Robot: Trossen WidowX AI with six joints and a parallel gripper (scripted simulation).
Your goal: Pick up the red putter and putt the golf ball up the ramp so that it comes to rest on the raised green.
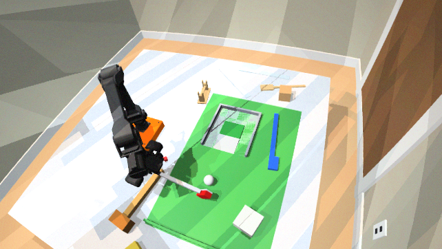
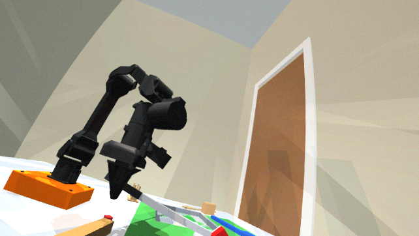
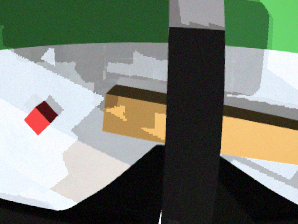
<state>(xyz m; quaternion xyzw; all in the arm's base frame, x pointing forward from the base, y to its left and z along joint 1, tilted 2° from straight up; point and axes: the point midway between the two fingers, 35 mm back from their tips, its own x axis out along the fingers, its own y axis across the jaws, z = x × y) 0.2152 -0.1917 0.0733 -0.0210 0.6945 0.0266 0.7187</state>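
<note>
My gripper tip is now 10 cm to the right of the red cube, 7 cm above it and 2 cm past it. Also, from my gripper tip: putter: 12 cm ahead, 1 cm to the left; then green mat: 26 cm ahead, 21 cm to the left, 8 cm below; then white golf ball: 21 cm ahead, 8 cm to the left, 5 cm below.
</note>
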